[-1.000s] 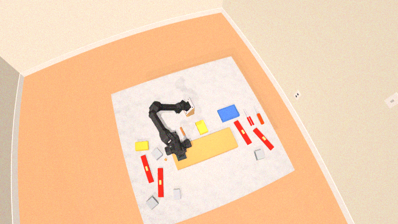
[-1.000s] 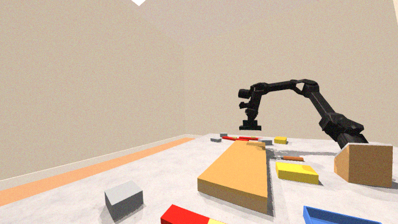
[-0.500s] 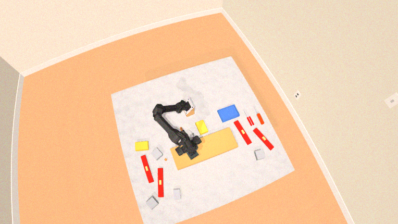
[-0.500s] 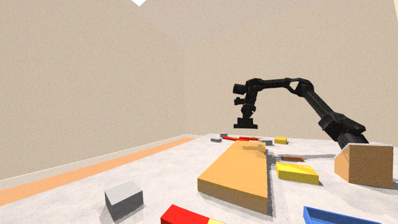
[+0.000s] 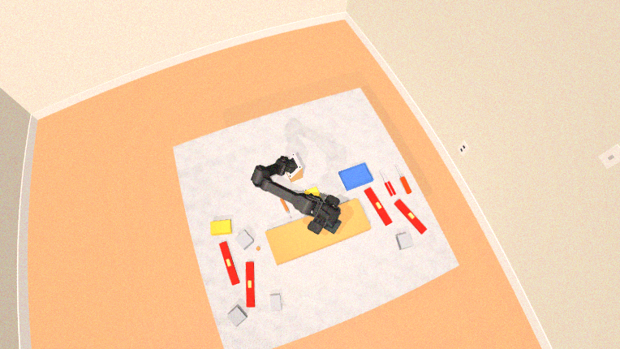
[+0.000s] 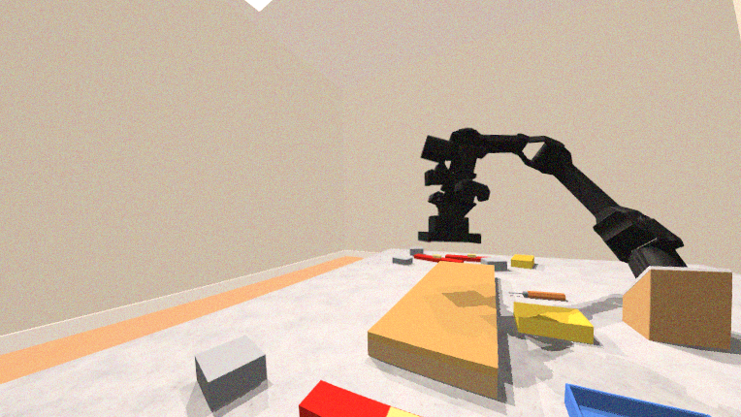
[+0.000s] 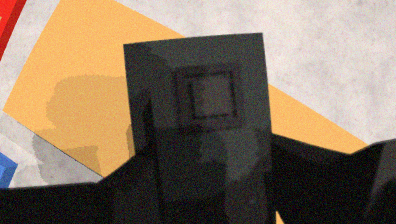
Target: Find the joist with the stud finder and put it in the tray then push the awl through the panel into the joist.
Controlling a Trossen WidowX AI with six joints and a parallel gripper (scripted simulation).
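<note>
Now: gripper tip 210 mm past the blue tray, 290 mm to the right of it and 170 mm above it. From my gripper tip the other things lie so: stud finder: 10 mm ahead, 20 mm above; then indicator square: 20 mm ahead, 10 mm to the left, 30 mm above; then awl: 200 mm behind, 140 mm to the right, 170 mm below.
</note>
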